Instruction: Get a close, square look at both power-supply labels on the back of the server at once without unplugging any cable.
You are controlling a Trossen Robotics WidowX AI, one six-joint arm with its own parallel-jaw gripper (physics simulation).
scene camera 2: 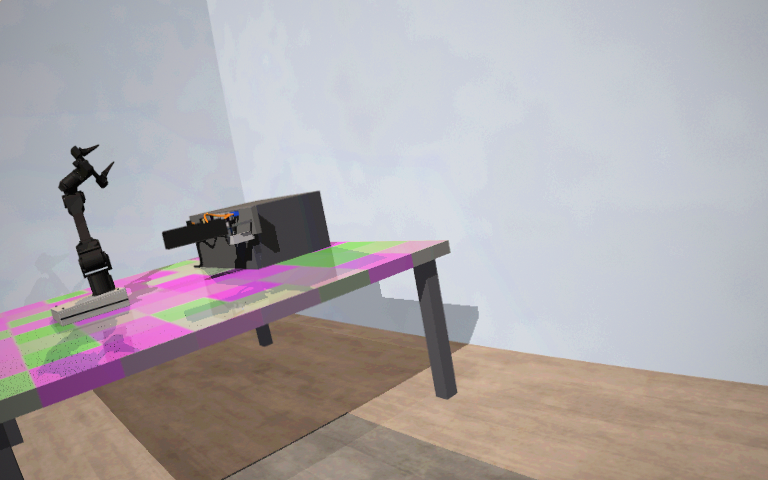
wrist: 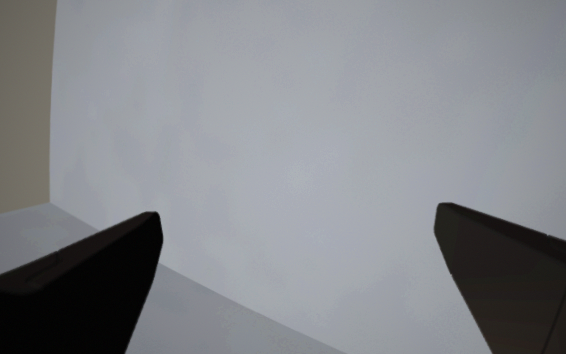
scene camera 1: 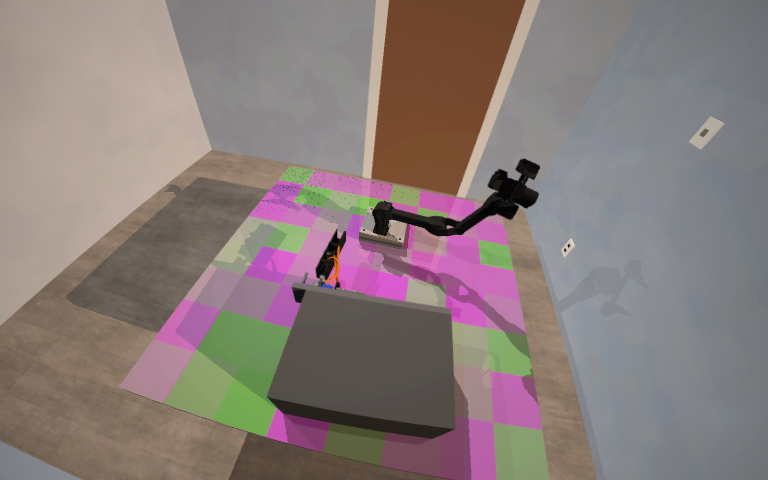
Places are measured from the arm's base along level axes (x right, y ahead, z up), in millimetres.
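Pixels of known places: gripper, fingertip midpoint: [scene camera 2: 106,153] [wrist: 299,222] [scene camera 1: 524,192]; arm's base at its link origin: [scene camera 2: 103,292] [scene camera 1: 380,229].
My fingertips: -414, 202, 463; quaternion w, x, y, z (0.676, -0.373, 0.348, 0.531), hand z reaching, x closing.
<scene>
Ahead of a thing's pixels: the offset from my fingertips to its top centre, as dx, dy, dz. "*": to the spot under its first point.
The dark grey server [scene camera 1: 368,362] [scene camera 2: 294,226] lies flat on the table. Its back faces the arm's base. A black bar-like part {* +557, +146, -359} [scene camera 1: 323,266] [scene camera 2: 189,234] sticks out behind one side of the back. Orange cables {* +496, +167, -301} [scene camera 1: 338,264] [scene camera 2: 218,215] run beside it, with a blue part {* +508, +250, -314} [scene camera 1: 326,286] [scene camera 2: 235,213] at the server's back. The power-supply labels cannot be made out in any view. My gripper [scene camera 2: 105,154] [wrist: 299,222] is open and empty, raised high above the table, well away from the server. In the wrist view its two dark fingers stand wide apart in front of a pale blue wall.
The chequered pink and green table [scene camera 1: 243,339] [scene camera 2: 339,290] carries the arm's light base plate [scene camera 1: 384,242] [scene camera 2: 90,309]. A brown door [scene camera 1: 447,84] stands behind the base. The blue wall [scene camera 1: 651,226] with an outlet [scene camera 1: 568,247] and a switch [scene camera 1: 706,133] runs along the right in scene camera 1.
</scene>
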